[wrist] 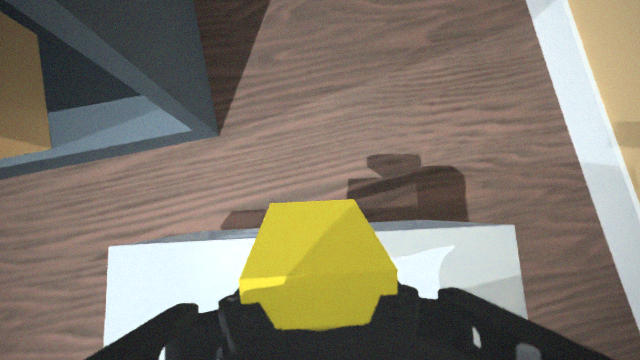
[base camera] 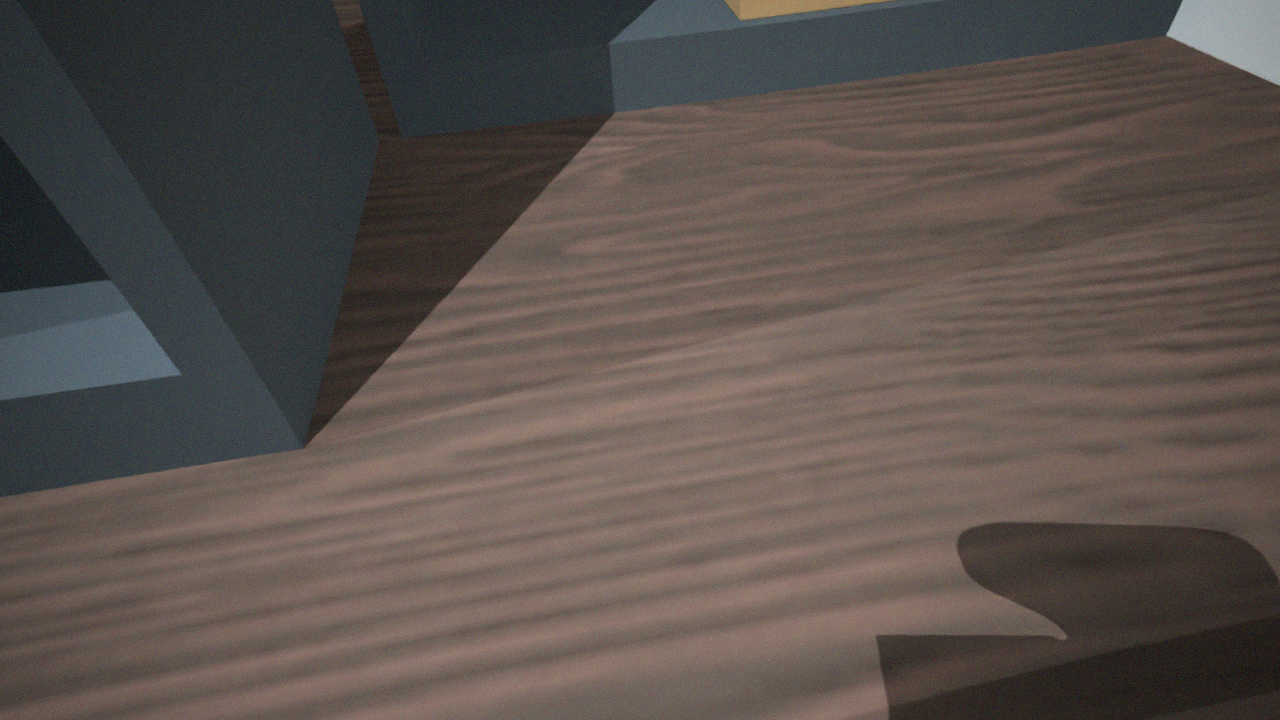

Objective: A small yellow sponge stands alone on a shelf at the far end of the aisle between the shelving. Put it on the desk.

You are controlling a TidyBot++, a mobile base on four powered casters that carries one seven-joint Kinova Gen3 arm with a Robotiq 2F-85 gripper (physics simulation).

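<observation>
The yellow sponge is held between the fingers of my gripper at the lower middle of the wrist view. The gripper is shut on it, and the sponge's far end sticks out past the fingertips. The wrist view looks down past the sponge at a white flat surface and the floor. The gripper itself does not show in the base camera view. The desk does not show in either view.
Dark grey shelving stands at the left, with a tan box on its low shelf. More shelving crosses the back of the base view. A white skirting and tan wall run along the right. Shadows lie on the wooden floor.
</observation>
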